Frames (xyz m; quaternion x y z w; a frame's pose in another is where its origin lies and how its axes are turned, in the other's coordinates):
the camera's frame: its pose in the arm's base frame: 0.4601 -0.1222 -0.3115 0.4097 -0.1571 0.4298 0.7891
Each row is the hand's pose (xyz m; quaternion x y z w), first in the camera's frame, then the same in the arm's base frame.
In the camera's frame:
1: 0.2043 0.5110 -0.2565 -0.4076 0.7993 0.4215 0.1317
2: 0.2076 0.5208 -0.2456 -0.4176 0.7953 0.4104 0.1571
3: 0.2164 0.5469 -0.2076 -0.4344 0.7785 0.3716 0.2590
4: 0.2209 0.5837 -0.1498 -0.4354 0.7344 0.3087 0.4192
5: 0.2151 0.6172 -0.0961 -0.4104 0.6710 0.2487 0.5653
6: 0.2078 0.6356 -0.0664 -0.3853 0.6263 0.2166 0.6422
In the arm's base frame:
1: 0.1397 0.3412 -0.0852 -0.6774 0.2622 0.6527 0.2153
2: 0.1348 0.3374 -0.0715 -0.6715 0.2553 0.6516 0.2436
3: 0.1228 0.3202 -0.0295 -0.6297 0.2347 0.6553 0.3450
4: 0.1018 0.2884 0.0276 -0.5360 0.2001 0.6563 0.4919
5: 0.0770 0.2531 0.0742 -0.4197 0.1624 0.6496 0.6127
6: 0.0610 0.2313 0.0975 -0.3441 0.1390 0.6430 0.6699

